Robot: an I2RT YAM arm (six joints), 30 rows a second.
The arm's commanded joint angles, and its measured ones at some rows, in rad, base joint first. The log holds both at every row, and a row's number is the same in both.
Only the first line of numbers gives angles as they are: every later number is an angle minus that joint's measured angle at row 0.
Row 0, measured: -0.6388 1.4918 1.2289 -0.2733 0.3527 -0.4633
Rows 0 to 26, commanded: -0.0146 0.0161 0.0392 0.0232 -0.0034 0.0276; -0.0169 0.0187 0.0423 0.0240 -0.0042 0.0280; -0.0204 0.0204 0.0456 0.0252 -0.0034 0.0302; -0.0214 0.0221 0.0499 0.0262 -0.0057 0.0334; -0.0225 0.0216 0.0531 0.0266 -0.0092 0.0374; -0.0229 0.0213 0.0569 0.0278 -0.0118 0.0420; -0.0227 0.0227 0.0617 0.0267 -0.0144 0.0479; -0.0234 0.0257 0.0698 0.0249 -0.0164 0.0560; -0.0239 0.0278 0.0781 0.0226 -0.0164 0.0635; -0.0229 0.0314 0.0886 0.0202 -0.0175 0.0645; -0.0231 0.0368 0.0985 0.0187 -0.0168 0.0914; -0.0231 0.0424 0.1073 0.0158 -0.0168 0.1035; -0.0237 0.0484 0.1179 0.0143 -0.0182 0.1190; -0.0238 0.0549 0.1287 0.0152 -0.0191 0.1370; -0.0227 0.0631 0.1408 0.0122 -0.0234 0.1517; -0.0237 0.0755 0.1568 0.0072 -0.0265 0.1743; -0.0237 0.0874 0.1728 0.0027 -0.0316 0.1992; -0.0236 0.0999 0.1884 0.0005 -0.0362 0.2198; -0.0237 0.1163 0.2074 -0.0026 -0.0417 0.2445; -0.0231 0.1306 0.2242 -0.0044 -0.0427 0.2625; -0.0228 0.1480 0.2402 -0.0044 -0.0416 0.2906; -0.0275 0.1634 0.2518 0.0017 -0.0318 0.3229; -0.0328 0.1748 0.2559 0.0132 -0.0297 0.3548; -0.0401 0.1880 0.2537 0.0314 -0.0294 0.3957; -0.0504 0.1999 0.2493 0.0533 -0.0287 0.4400; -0.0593 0.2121 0.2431 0.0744 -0.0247 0.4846; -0.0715 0.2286 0.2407 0.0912 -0.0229 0.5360
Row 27, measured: -0.0370 0.1983 0.2301 0.0324 -0.0267 0.3616
